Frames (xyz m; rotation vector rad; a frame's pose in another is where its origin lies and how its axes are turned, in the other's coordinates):
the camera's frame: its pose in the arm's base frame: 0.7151 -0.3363 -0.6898 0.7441 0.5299 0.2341
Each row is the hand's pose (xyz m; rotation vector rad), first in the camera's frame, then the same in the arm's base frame.
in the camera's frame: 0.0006 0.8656 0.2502 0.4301 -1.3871 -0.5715
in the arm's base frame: 0.8341 0.1397 0.0659 0.9437 -0.5709 -0.9235
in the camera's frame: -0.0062 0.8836 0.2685 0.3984 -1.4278 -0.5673
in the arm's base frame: 0.8378 0.1394 0.0922 0.9125 -0.6130 -0.9243
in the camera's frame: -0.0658 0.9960 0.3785 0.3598 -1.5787 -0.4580
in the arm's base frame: 0.8444 0.1333 0.2601 0.8956 -0.7954 -0.8716
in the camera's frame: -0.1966 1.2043 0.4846 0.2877 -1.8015 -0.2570
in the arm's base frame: 0.7871 0.1709 0.5191 0.8603 -1.0791 -0.7592
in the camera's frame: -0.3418 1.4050 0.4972 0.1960 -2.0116 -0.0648
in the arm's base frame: 0.6676 0.2519 0.7208 0.7950 -1.3488 -0.6499
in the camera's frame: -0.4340 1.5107 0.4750 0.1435 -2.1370 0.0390
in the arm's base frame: 0.5760 0.3052 0.8153 0.7495 -1.5058 -0.5973
